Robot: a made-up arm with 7 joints.
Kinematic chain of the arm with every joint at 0, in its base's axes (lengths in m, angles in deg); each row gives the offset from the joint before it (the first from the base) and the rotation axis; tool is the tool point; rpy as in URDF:
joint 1: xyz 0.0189 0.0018 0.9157 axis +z
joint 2: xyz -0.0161 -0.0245 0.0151 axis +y
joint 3: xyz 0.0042 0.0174 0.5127 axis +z
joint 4: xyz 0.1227 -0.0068 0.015 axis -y
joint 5: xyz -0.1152 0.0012 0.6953 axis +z
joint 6: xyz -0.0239 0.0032 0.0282 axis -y
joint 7: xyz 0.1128 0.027 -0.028 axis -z
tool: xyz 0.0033 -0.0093 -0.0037 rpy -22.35 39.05 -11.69
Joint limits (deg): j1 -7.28..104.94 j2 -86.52..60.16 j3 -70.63..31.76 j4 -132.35..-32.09 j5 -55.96..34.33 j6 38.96..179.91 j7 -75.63..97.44
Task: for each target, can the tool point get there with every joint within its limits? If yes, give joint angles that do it. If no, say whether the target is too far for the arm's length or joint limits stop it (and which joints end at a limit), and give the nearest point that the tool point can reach.
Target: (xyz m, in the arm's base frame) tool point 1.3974 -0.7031 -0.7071
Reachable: no: too far | nearest point 0.8795 -0.3483 0.3435 | short by 1.224 m
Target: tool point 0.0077 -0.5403 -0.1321
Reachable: no: joint limits stop it (at a limit: joint 1, joint 2, joint 4, joint 5, joint 7) | nearest point 0.3238 -0.4424 0.3243 | short by 0.564 m
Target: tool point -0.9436 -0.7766 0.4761
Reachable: no: joint limits stop it (at a limit: joint 2, joint 3, joint 4, joint 5, joint 6) | nearest point -1.0307 -0.8471 1.0546 | short by 0.589 m
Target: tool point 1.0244 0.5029 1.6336
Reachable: yes | joints 54.23 37.22 -51.80 -54.94 19.50 159.83 43.44
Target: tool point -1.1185 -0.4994 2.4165
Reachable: no: too far | nearest point -0.8152 -0.3657 2.0149 | short by 0.521 m
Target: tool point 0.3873 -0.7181 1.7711
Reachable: yes | joints 13.11 -21.59 -61.49 -92.04 -30.05 158.48 35.06
